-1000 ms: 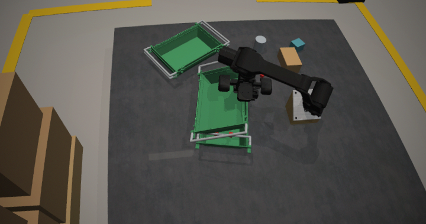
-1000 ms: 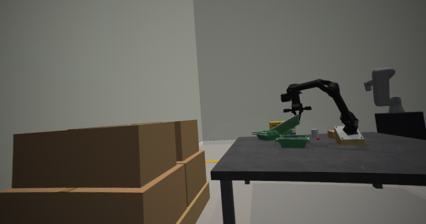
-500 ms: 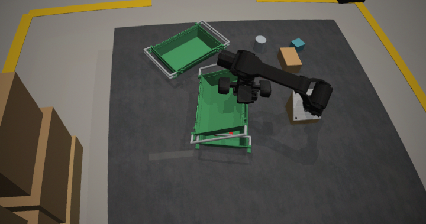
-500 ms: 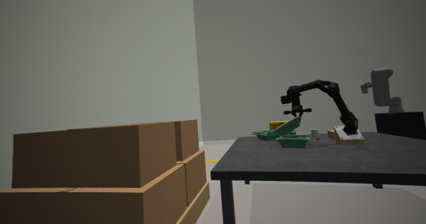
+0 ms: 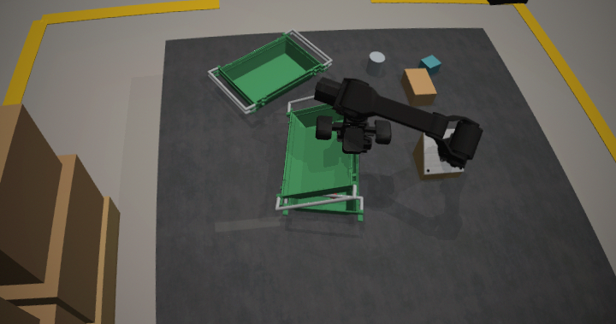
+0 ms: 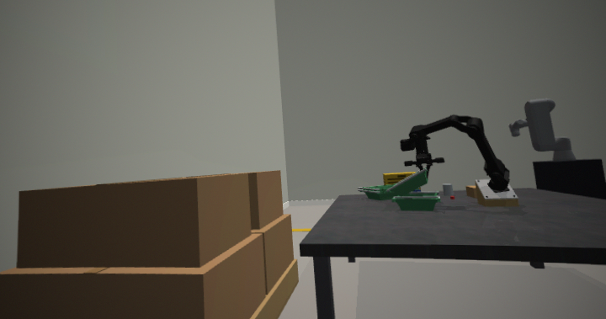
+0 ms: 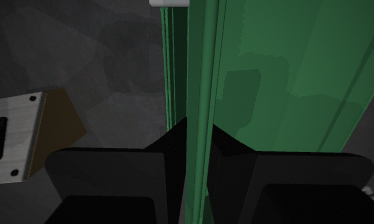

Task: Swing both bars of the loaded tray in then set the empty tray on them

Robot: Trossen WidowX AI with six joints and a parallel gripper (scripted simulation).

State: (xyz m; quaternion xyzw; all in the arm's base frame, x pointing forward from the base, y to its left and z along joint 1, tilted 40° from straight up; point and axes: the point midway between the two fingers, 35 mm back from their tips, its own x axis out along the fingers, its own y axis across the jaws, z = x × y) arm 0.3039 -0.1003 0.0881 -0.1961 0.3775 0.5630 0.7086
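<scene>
Right now the green tray is 8 cm ahead of my gripper tip, 3 cm to the right of it and 1 cm below it. From my gripper tip the other things lie so: grey cylinder: 40 cm to the right, 25 cm behind, 11 cm below; then tan box: 36 cm behind, 28 cm to the right, 12 cm below; then red block: 22 cm to the right, 20 cm behind, 14 cm below.
</scene>
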